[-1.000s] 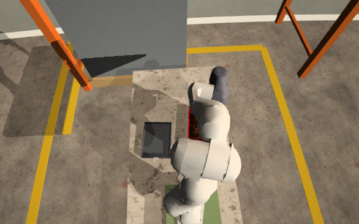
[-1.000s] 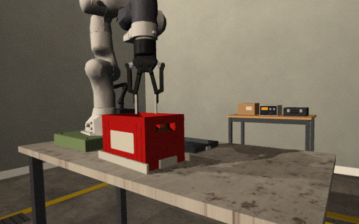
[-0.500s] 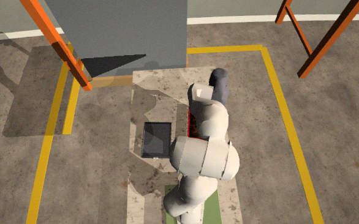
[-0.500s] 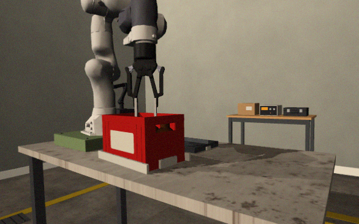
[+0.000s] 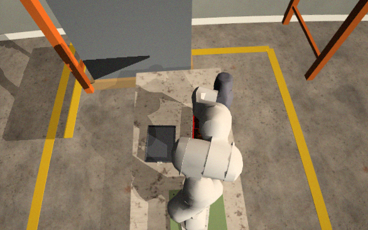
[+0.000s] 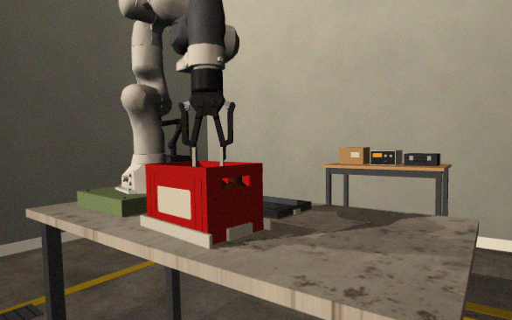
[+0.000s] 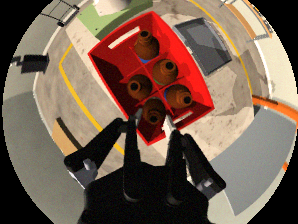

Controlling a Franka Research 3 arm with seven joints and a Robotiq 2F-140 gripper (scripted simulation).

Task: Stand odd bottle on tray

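My gripper is now 10 cm above the brown bottle, 8 cm past it and 1 cm to the right of it. Round my hand: dark tray 35 cm to the left, 17 cm below, 9 cm behind; red crate 10 cm below, 8 cm behind, 5 cm to the left.
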